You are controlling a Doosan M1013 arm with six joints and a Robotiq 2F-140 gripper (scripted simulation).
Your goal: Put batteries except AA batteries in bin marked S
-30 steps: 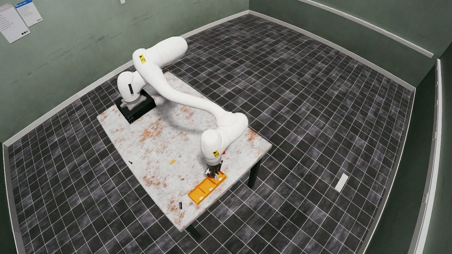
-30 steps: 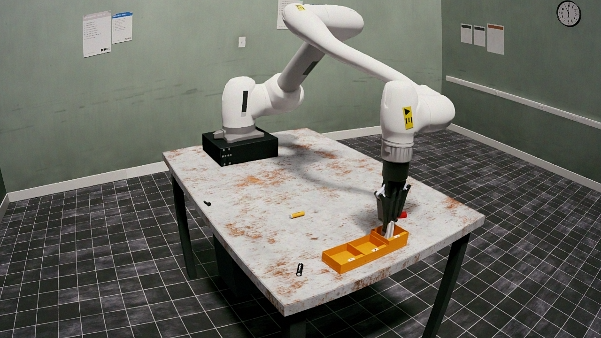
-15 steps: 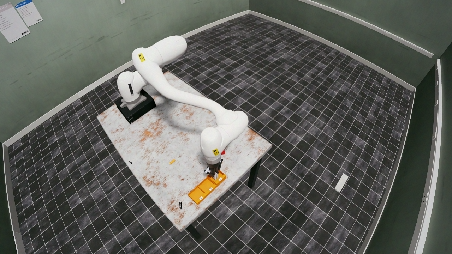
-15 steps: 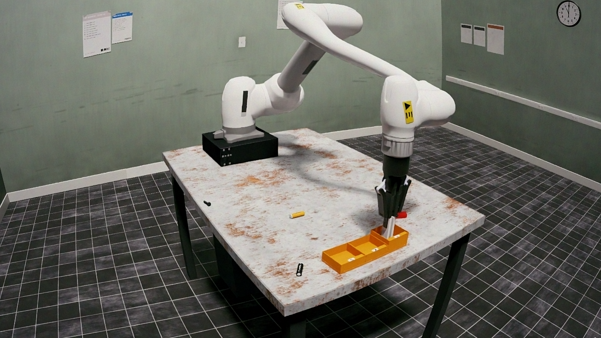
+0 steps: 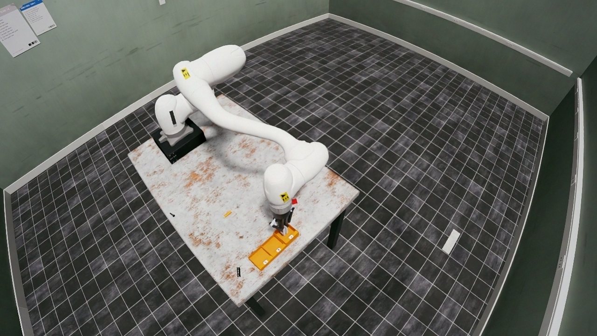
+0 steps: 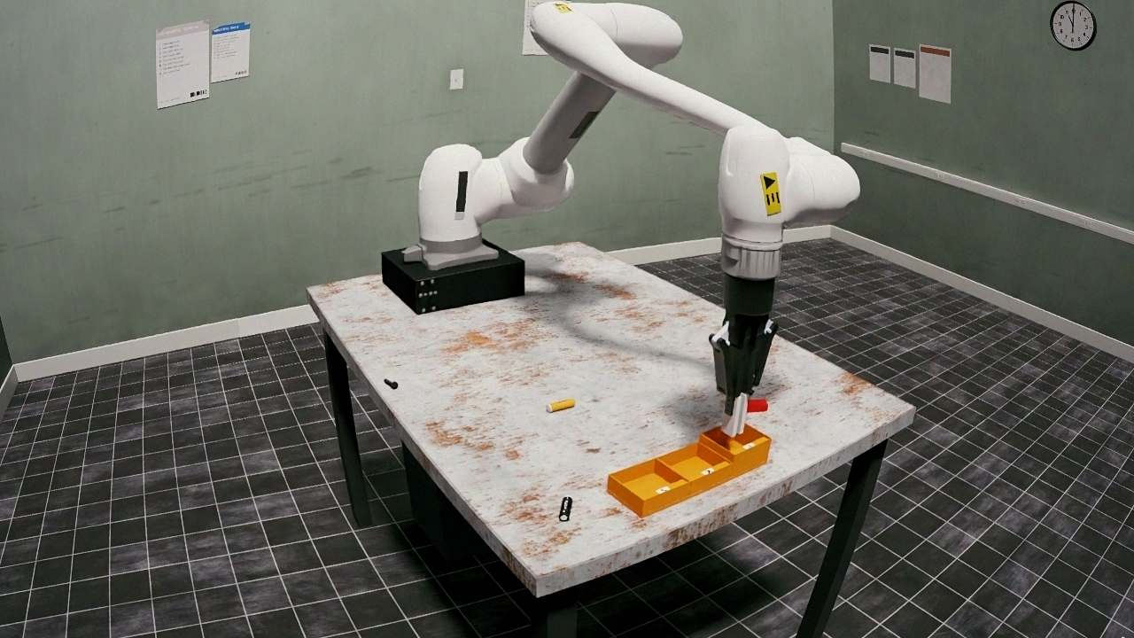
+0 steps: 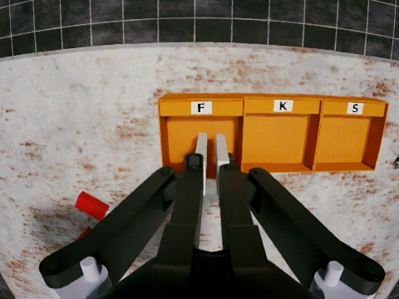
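Right now my hand is 200 mm to the right of the red block battery, 180 mm past it and 80 mm above it. The rest, counted from my hand: red cylinder 150 mm to the left, 120 mm behind, 80 mm below; black battery 280 mm to the right, 80 mm below, 30 mm behind; joined orange bins 70 mm to the right, 70 mm below.
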